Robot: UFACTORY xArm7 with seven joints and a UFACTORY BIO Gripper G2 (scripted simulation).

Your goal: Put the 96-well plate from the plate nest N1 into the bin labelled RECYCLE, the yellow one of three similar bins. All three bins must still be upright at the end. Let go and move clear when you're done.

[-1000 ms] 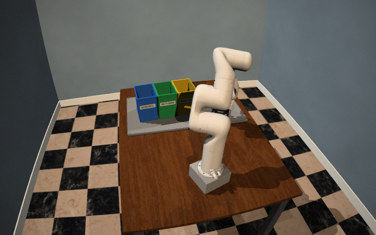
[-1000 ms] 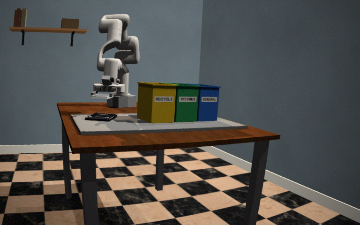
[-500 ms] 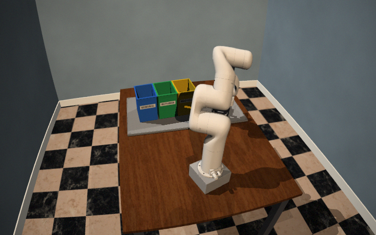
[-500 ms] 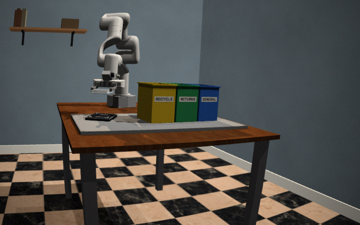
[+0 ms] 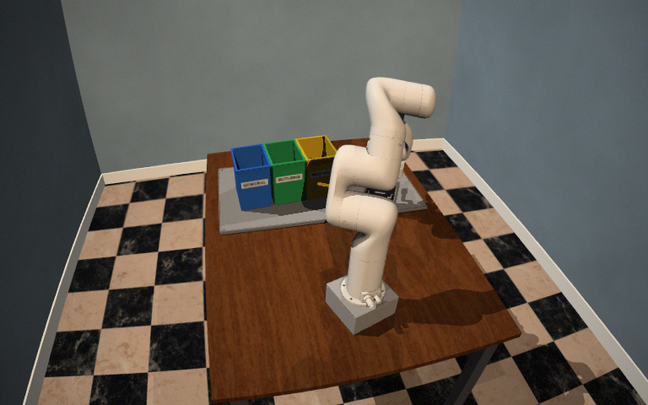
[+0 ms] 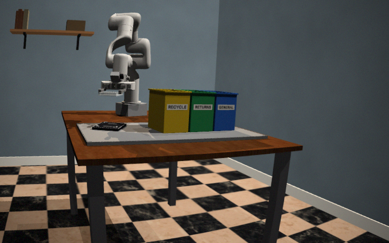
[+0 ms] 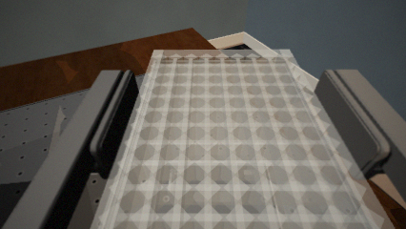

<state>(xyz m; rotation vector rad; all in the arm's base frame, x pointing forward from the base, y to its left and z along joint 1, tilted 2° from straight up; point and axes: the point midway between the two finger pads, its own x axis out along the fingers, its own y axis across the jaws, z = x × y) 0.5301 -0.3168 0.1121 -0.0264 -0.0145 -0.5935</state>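
Now: the yellow recycle bin 24 cm to the left of my hand, 11 cm ahead of it and 7 cm below it. Also, from my hand: black plate nest 16 cm below; 96-well plate 1 cm below; green returns bin 37 cm to the left, 11 cm ahead, 7 cm below.
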